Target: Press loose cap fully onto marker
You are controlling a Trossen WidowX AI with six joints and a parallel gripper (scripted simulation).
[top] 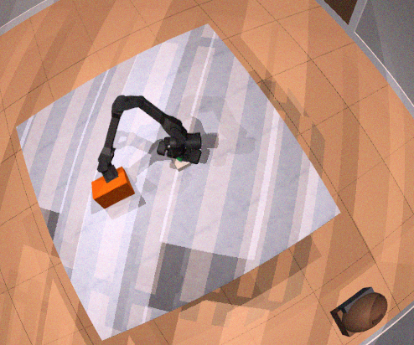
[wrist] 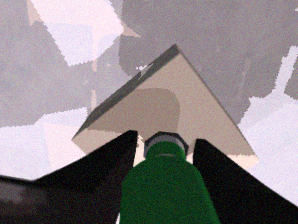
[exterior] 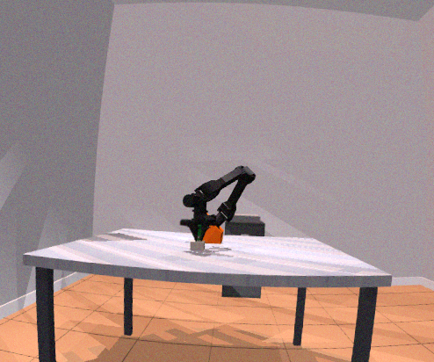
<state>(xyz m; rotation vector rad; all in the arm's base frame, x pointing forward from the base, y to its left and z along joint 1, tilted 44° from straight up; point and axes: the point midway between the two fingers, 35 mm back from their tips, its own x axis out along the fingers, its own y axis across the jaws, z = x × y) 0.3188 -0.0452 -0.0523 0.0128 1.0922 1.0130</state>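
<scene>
Now: gripper tip 2 cm above the holder block. Round my gripper tip: green marker cap 5 cm above.
</scene>
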